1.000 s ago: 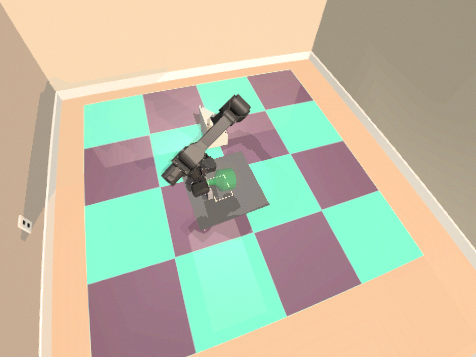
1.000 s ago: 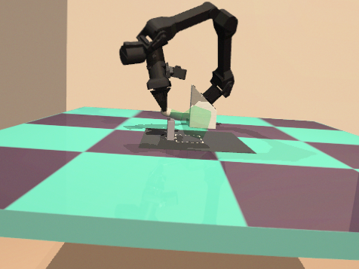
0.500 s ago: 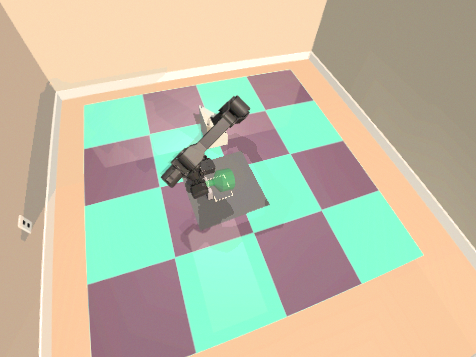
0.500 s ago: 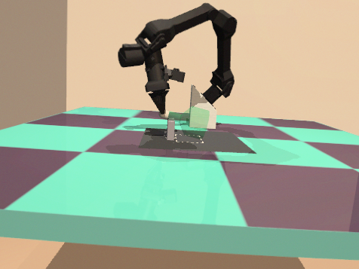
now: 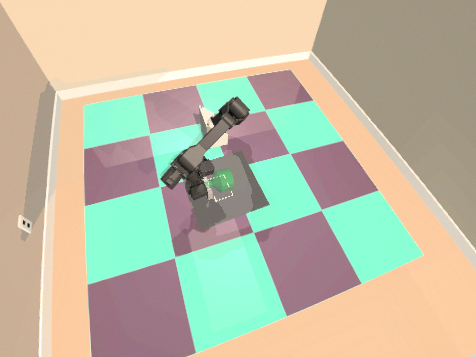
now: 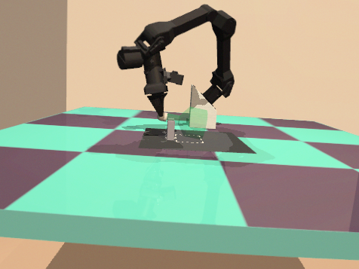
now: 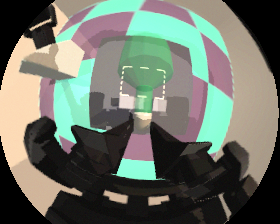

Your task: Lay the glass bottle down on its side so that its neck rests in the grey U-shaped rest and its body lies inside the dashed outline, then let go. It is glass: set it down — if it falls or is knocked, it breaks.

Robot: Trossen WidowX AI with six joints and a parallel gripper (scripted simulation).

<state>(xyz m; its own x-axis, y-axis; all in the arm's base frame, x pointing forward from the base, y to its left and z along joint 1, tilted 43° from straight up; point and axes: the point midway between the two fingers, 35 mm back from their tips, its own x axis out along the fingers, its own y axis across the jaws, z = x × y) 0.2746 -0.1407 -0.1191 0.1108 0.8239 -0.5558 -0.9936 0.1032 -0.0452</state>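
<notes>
My gripper tip is 5 cm to the right of the green glass bottle and 1 cm above it. Also, from my gripper tip: dark grey mat 10 cm to the left, 7 cm below.
</notes>
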